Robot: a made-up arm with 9 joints.
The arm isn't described. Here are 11 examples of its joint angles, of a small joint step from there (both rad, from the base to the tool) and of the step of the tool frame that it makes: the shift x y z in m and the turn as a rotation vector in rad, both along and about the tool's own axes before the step.
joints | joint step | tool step
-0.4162 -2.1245 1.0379 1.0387 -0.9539 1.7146 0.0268 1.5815 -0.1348 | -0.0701 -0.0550 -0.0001 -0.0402 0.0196 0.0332 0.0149 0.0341 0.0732 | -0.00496 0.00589 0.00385 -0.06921 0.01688 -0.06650
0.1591 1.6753 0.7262 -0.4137 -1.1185 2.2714 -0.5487 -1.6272 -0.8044 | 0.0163 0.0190 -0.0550 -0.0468 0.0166 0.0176 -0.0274 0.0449 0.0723 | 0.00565 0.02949 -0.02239 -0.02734 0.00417 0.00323
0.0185 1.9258 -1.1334 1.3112 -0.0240 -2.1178 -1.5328 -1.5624 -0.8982 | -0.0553 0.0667 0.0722 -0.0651 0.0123 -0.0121 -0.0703 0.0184 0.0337 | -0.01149 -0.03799 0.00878 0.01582 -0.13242 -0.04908
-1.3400 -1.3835 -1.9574 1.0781 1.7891 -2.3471 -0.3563 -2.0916 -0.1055 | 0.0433 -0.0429 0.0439 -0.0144 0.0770 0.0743 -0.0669 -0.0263 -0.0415 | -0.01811 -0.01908 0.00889 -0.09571 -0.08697 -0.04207
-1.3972 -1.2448 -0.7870 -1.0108 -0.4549 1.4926 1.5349 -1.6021 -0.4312 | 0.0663 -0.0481 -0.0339 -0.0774 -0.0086 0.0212 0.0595 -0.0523 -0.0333 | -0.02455 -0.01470 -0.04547 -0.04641 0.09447 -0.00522
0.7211 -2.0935 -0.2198 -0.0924 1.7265 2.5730 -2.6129 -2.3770 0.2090 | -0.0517 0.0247 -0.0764 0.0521 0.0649 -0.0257 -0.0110 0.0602 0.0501 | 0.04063 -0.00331 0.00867 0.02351 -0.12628 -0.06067
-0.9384 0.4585 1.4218 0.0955 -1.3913 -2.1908 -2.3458 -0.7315 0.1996 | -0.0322 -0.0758 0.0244 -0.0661 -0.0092 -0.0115 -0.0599 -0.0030 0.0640 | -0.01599 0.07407 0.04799 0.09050 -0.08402 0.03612
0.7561 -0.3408 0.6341 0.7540 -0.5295 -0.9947 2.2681 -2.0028 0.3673 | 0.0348 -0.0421 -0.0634 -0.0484 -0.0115 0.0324 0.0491 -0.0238 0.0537 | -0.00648 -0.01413 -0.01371 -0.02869 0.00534 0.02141
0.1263 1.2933 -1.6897 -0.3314 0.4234 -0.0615 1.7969 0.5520 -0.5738 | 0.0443 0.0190 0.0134 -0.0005 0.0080 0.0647 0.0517 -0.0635 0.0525 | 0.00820 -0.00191 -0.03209 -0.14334 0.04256 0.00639
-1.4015 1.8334 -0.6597 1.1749 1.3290 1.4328 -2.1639 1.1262 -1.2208 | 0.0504 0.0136 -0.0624 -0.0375 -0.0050 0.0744 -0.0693 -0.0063 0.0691 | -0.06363 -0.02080 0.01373 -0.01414 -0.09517 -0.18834
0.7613 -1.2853 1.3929 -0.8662 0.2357 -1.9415 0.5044 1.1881 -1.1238 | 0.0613 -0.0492 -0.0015 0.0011 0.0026 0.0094 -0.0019 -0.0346 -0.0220 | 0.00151 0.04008 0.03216 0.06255 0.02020 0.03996
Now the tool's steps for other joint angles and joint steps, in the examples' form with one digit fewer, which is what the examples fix.
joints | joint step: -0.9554 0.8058 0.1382 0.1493 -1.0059 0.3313 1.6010 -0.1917 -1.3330 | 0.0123 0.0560 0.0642 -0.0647 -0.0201 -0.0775 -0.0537 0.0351 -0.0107
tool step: 0.0284 0.0432 -0.0241 0.0626 0.0014 0.1138
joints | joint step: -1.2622 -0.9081 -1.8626 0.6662 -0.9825 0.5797 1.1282 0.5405 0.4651 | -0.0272 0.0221 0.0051 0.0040 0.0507 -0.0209 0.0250 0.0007 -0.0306
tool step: -0.0166 0.0107 -0.0114 0.0081 -0.0293 0.0712
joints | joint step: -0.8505 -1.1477 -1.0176 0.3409 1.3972 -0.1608 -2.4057 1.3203 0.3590 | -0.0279 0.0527 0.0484 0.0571 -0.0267 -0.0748 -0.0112 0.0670 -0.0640
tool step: 0.0345 -0.0052 -0.0168 0.0754 0.0364 -0.0849
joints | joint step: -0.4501 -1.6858 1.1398 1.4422 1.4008 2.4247 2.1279 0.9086 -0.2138 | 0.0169 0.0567 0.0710 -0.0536 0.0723 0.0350 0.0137 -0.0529 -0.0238
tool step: 0.0056 -0.0220 0.0338 -0.0067 -0.0379 -0.0107
